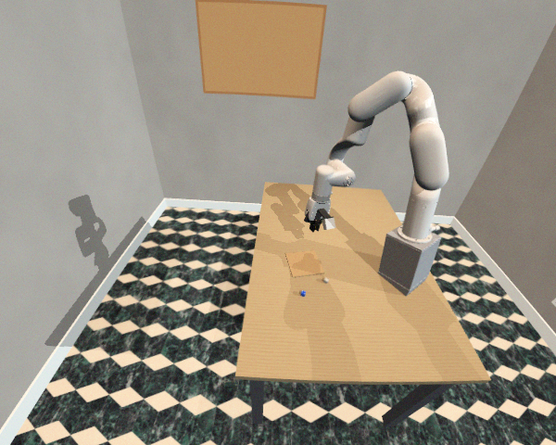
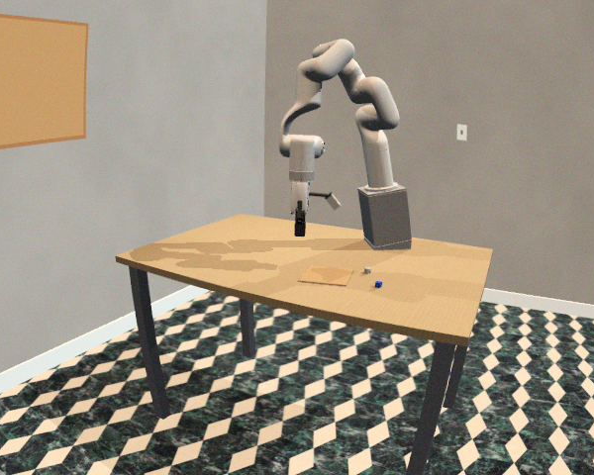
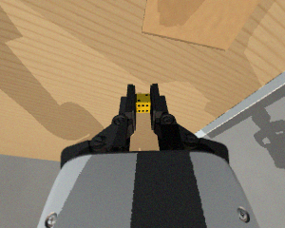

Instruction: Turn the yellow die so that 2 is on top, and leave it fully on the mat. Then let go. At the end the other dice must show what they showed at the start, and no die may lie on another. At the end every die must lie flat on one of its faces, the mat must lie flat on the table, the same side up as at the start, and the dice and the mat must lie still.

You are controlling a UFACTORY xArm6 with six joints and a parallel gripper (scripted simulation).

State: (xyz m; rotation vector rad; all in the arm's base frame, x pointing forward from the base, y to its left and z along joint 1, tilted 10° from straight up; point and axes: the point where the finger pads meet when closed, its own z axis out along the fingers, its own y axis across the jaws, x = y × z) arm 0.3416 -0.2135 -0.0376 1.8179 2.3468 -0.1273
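Right now the tan mat is 60 mm ahead of my hand, 110 mm to the left of it and 120 mm below it. Also, from my hand: yellow die 10 mm to the right, 10 mm below; white die 10 mm behind, 220 mm to the left, 110 mm below; blue die 100 mm ahead, 270 mm to the left, 110 mm below.
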